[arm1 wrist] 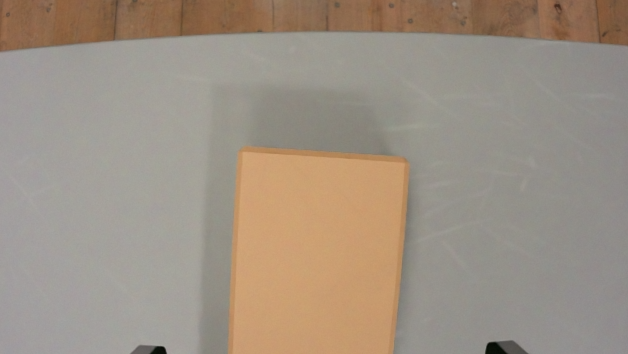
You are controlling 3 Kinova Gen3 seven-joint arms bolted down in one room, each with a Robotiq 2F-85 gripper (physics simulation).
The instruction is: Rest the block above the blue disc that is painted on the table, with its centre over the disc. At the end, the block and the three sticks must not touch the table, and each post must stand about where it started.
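Note:
A tan rectangular piece (319,250) with bevelled edges shows its flat top face in the arm1 wrist view, from the centre down past the bottom edge. Its near end is out of frame, and I cannot tell whether it is the block or the top of a post. My arm1 gripper (327,348) is open. Its two dark fingertips show at the bottom edge, one on each side of the piece and apart from it in the picture. The blue disc and the sticks do not show. The arm2 and arm3 grippers are not in view.
The grey table top (100,175) lies under the piece and has pale scratches. A soft shadow falls on it to the left of and beyond the piece. The table's curved far edge crosses the upper part of the view, with a brown plank floor (300,15) beyond it.

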